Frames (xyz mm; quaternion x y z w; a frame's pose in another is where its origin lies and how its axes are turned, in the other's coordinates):
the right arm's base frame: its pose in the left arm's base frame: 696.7 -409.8 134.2 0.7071 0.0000 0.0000 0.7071
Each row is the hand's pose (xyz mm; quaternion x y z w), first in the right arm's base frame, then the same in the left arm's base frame.
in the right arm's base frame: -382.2 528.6 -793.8 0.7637 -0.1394 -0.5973 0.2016
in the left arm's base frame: 314.5 384.0 662.8 -0.6825 -0.3238 0.5209 0.3974
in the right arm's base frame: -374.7 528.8 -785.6 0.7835 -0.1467 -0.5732 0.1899
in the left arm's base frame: 322.0 375.8 663.0 -0.6883 -0.3016 0.5090 0.4197
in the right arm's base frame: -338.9 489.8 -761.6 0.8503 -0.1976 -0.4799 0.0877
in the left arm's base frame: 357.8 351.8 624.0 -0.6632 -0.1996 0.4791 0.5392
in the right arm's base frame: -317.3 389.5 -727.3 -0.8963 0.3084 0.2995 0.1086
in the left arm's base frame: 379.4 317.5 523.7 -0.5570 0.0063 0.4299 0.7106
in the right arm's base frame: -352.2 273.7 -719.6 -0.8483 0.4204 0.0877 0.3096
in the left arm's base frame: 344.5 309.8 407.9 -0.3809 0.2353 0.3593 0.8188
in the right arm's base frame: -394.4 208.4 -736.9 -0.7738 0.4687 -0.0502 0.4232
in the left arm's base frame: 302.3 327.1 342.6 -0.2479 0.3669 0.2959 0.8464
